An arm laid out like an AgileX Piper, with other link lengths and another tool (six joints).
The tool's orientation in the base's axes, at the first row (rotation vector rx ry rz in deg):
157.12, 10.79, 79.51
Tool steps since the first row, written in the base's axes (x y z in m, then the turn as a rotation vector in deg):
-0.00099, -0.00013, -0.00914, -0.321, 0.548, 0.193
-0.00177, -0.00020, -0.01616, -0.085, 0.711, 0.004
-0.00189, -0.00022, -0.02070, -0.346, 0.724, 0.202
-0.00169, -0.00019, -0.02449, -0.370, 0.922, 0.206
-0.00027, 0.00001, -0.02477, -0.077, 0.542, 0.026
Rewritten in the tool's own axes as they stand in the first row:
-0.00789, -0.00096, 0.00462, 0.041, -0.547, -0.373
-0.01396, -0.00173, 0.00814, 0.051, -0.711, -0.071
-0.01766, -0.00222, 0.01074, 0.057, -0.723, -0.399
-0.02056, -0.00266, 0.01314, 0.074, -0.920, -0.421
-0.01993, -0.00277, 0.01445, 0.050, -0.540, -0.078

